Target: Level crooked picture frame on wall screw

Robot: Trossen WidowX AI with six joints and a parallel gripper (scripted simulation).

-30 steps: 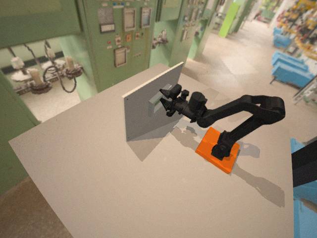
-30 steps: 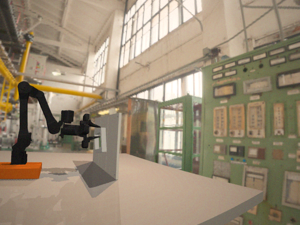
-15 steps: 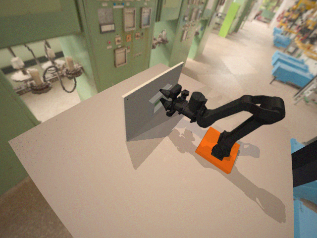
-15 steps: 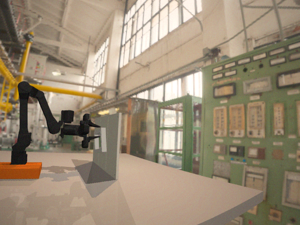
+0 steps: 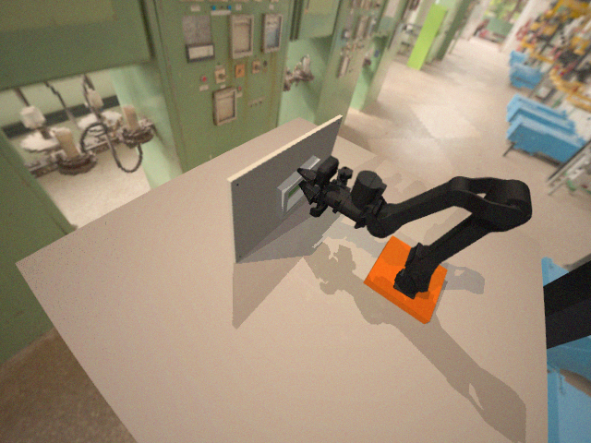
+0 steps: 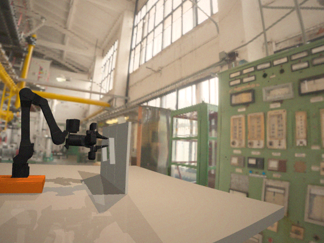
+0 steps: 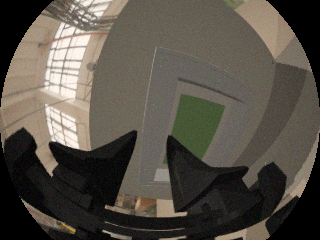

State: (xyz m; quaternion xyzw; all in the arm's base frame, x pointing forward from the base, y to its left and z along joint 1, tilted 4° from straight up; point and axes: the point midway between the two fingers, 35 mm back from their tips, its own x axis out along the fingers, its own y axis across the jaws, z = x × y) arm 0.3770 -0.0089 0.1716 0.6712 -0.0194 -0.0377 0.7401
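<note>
My gripper tip is now 5 cm above the picture frame and 1 cm to the left of it. The rest, counted from my gripper tip: grey wall board (6 cm below, 1 cm to the right, 1 cm ahead).
</note>
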